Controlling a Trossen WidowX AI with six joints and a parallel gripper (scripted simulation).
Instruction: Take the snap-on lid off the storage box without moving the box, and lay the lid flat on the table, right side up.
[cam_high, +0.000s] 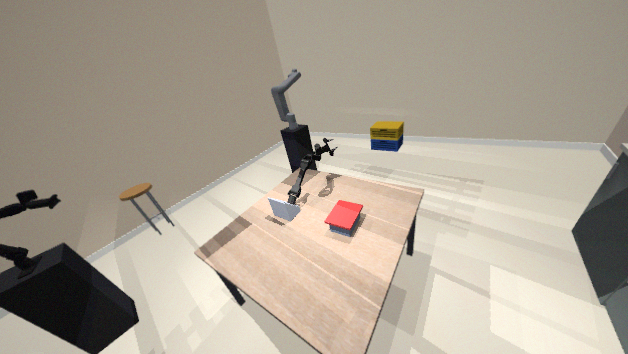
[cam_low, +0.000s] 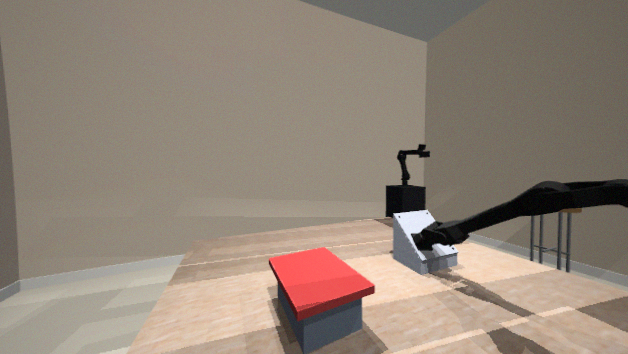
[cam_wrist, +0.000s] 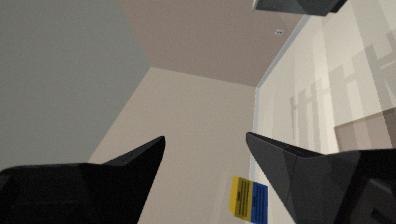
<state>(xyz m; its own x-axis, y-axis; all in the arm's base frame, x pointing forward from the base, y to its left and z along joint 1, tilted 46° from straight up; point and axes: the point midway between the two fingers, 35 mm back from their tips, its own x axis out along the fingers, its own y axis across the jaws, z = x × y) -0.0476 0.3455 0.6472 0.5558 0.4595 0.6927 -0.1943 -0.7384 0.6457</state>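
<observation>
The lid lies 500 mm ahead of my gripper tip, 620 mm to the right of it and 210 mm below it. Also, from my gripper tip: storage box (500 mm ahead, 620 mm to the right, 260 mm below).
</observation>
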